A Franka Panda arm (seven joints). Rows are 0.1 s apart.
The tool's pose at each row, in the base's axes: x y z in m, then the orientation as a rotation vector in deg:
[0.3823 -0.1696 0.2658 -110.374 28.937 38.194]
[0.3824 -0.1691 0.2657 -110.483 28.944 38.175]
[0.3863 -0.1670 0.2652 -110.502 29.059 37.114]
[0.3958 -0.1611 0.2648 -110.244 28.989 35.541]
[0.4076 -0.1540 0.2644 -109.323 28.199 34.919]
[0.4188 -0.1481 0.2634 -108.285 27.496 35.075]
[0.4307 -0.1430 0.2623 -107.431 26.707 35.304]
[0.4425 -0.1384 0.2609 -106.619 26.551 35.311]
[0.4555 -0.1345 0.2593 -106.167 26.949 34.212]
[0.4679 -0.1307 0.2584 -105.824 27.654 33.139]
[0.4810 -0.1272 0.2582 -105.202 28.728 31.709]
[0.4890 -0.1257 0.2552 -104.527 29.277 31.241]
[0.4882 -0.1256 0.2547 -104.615 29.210 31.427]
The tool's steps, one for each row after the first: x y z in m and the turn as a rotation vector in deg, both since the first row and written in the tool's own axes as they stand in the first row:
[0.0001 -0.0002 0.0005 -0.092 0.054 -0.004]
[0.0033 -0.0031 0.0016 0.265 0.763 -0.422]
[0.0104 -0.0111 0.0049 1.022 1.611 -1.209]
[0.0193 -0.0209 0.0088 1.990 1.319 -2.062]
[0.0281 -0.0295 0.0119 2.811 0.539 -2.488]
[0.0376 -0.0381 0.0142 3.428 -0.262 -2.941]
[0.0472 -0.0462 0.0161 4.148 -0.627 -3.049]
[0.0579 -0.0546 0.0172 4.973 0.080 -3.288]
[0.0677 -0.0631 0.0181 5.716 0.952 -3.293]
[0.0776 -0.0724 0.0184 6.862 2.126 -3.198]
[0.0855 -0.0758 0.0189 7.685 2.437 -3.022]
[0.0852 -0.0750 0.0194 7.538 2.319 -2.982]

